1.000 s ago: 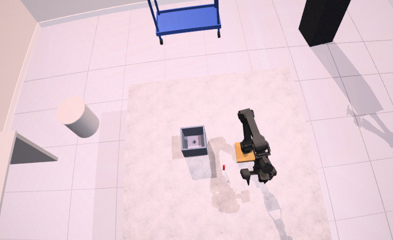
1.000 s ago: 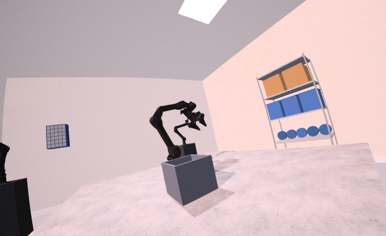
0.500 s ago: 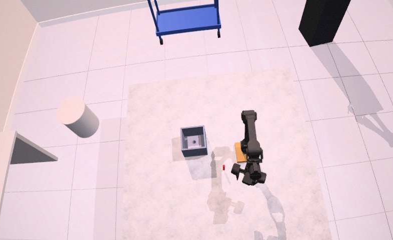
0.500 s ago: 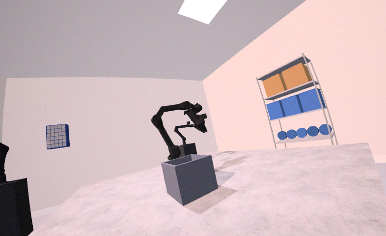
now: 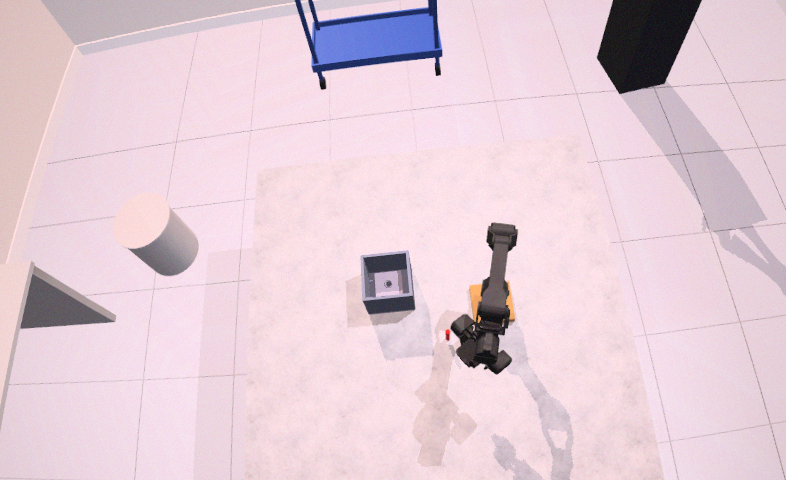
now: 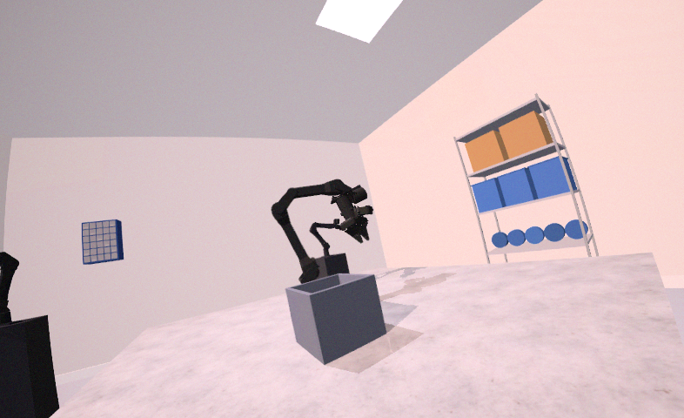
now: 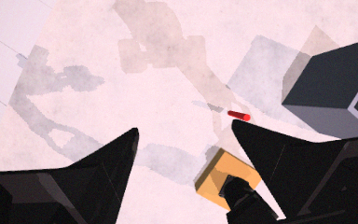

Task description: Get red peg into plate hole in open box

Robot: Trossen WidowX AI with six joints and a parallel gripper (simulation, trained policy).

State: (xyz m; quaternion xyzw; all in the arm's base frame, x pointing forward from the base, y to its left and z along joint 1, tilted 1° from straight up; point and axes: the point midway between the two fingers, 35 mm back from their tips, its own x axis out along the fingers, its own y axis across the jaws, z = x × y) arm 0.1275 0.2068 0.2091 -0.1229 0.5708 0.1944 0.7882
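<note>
Now: the red peg 4 cm ahead of my gripper tip, 13 cm to the right of it and 17 cm below it. Also, from my gripper tip: holed plate (18 cm ahead, 35 cm to the right, 16 cm below).
</note>
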